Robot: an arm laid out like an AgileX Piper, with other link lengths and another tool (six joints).
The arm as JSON. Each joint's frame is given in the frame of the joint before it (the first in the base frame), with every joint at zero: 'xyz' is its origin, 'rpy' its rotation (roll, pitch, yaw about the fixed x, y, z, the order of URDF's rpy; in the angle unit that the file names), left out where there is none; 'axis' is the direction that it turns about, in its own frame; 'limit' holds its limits. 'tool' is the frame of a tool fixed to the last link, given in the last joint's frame.
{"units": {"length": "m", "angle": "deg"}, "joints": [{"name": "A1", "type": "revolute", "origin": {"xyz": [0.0, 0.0, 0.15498]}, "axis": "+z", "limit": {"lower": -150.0, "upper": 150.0}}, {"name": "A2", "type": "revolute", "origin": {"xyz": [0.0, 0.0, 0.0], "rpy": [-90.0, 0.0, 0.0]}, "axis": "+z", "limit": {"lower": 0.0, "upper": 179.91}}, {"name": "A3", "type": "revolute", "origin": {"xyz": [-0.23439, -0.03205, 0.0]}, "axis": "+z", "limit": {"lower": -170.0, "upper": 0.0}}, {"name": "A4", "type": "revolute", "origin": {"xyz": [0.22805, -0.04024, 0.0], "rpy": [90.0, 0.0, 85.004]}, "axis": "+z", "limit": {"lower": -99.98, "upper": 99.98}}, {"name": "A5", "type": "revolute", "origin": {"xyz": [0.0, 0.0, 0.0], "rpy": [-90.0, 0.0, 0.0]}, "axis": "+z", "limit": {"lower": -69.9, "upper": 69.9}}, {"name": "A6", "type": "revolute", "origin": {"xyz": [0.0, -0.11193, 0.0], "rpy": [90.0, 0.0, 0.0]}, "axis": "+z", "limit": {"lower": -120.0, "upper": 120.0}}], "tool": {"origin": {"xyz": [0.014, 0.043, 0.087], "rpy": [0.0, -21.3, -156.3]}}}
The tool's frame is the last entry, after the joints.
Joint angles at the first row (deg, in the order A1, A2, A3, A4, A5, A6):
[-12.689 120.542 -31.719 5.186 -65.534 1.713]
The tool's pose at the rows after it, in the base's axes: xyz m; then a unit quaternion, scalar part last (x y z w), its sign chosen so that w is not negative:
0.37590 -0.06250 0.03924 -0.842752 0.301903 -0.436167 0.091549
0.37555 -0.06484 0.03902 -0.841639 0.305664 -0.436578 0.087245
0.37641 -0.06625 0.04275 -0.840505 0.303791 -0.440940 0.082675
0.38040 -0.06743 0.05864 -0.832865 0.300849 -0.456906 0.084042
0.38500 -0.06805 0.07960 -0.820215 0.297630 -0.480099 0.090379
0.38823 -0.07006 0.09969 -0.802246 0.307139 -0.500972 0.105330
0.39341 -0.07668 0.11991 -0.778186 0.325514 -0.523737 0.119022
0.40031 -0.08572 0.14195 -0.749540 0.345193 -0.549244 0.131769
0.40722 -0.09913 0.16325 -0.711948 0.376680 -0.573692 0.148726
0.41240 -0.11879 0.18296 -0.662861 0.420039 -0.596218 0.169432
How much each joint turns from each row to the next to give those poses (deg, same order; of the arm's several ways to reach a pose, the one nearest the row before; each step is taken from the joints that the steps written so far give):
[0.000 -0.001 0.001 1.825 0.001 -0.101]
[0.001 0.000 -0.001 0.735 0.000 -0.344]
[0.000 -0.700 0.000 0.348 0.140 -0.684]
[0.001 -2.684 -0.001 0.125 0.609 -0.160]
[-0.002 -3.042 0.002 -0.103 0.001 0.490]
[0.001 -2.704 0.000 0.512 0.000 2.041]
[0.000 -1.976 -0.955 1.784 -0.001 2.113]
[-0.001 -1.533 -1.842 2.362 0.001 1.873]
[0.000 -0.742 -2.547 3.674 0.001 2.610]
[-0.332 0.007 -3.114 4.861 -0.002 3.444]

